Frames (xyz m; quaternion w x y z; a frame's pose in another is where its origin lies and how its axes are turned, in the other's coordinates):
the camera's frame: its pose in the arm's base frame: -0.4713 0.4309 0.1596 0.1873 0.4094 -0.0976 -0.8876
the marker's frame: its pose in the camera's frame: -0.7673 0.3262 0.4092 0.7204 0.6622 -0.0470 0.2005
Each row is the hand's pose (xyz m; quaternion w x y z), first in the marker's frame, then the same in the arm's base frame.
Working: the marker's frame: its pose in the arm's base frame: -0.2450 0.4584 1.0599 0.0372 0.3577 -0.7490 -0.5565

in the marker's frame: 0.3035 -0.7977 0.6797 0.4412 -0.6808 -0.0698 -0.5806
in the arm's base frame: -0.3841 0.7322 0.0130 0.1154 -0.5285 -0.2535 0.8020
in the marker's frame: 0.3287 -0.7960 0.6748 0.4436 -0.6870 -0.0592 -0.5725
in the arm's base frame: -0.4014 0.7139 0.0077 0.1007 -0.5290 -0.2526 0.8039
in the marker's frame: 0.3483 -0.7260 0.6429 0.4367 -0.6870 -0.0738 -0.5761
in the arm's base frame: -0.4360 0.6856 0.0732 0.1139 -0.5211 -0.2585 0.8054
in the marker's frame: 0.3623 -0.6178 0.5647 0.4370 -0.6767 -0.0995 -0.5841
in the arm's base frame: -0.4644 0.6279 0.1911 0.1413 -0.5133 -0.2545 0.8074
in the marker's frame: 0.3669 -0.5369 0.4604 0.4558 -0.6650 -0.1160 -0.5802
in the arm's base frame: -0.4605 0.5512 0.2985 0.1549 -0.5083 -0.2319 0.8148
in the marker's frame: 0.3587 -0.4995 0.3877 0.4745 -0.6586 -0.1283 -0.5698
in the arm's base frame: -0.4399 0.5019 0.3610 0.1600 -0.5006 -0.2101 0.8244
